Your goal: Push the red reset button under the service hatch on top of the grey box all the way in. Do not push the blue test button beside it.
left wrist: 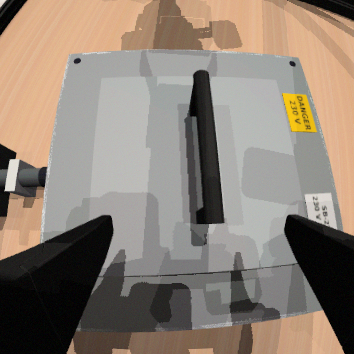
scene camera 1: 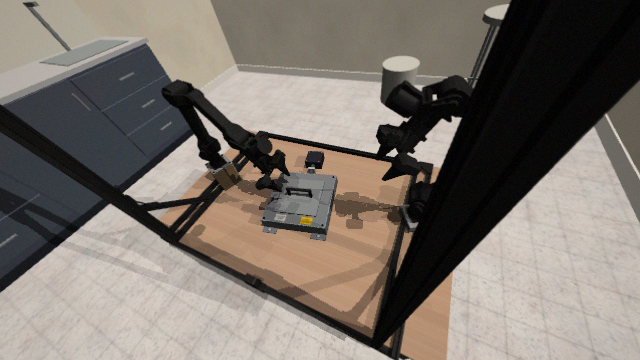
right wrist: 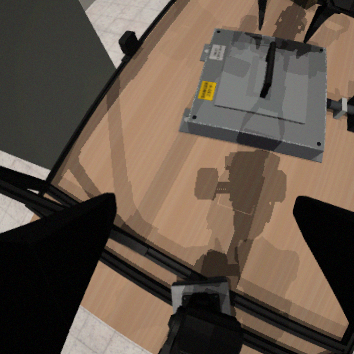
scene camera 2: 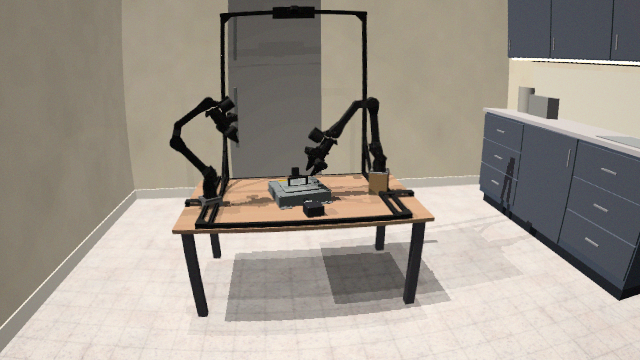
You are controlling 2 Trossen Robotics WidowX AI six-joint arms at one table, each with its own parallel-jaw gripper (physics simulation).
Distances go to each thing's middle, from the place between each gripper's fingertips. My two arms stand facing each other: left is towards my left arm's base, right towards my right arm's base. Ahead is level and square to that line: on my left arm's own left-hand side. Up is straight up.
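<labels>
Looking at the grey box (scene camera 1: 318, 225), I find it 31 cm to the left of my right hand and 7 cm ahead of it, and 29 cm below it.
As for my left hand, it is 6 cm to the left of the grey box and 5 cm short of it, and 9 cm above it.
</labels>
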